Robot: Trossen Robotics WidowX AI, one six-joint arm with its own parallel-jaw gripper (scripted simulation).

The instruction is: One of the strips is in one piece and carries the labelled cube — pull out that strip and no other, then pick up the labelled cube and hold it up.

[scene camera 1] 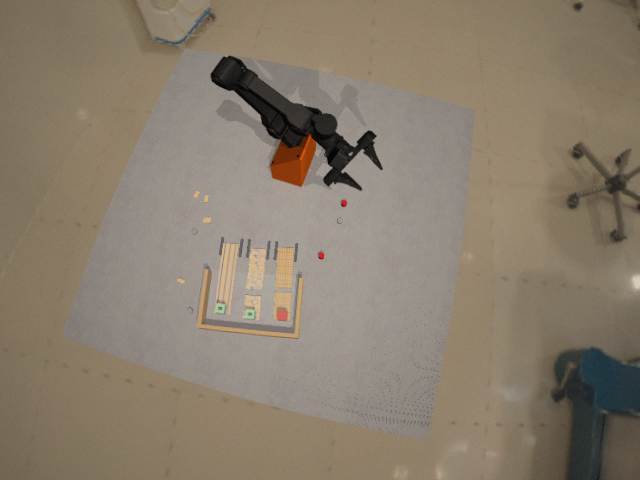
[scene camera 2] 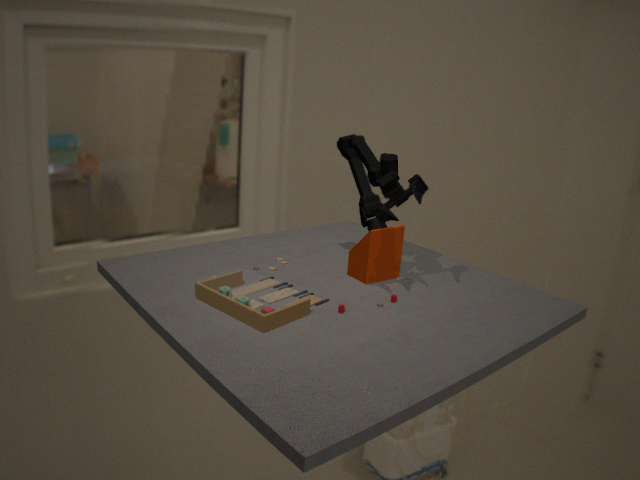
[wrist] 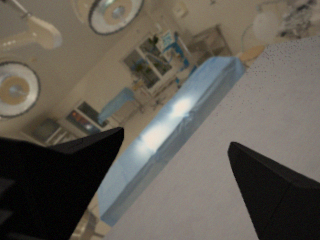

My gripper (scene camera 1: 371, 179) is open and holds nothing.
My gripper also shows in scene camera 2 (scene camera 2: 408, 211) and in the wrist view (wrist: 175, 139).
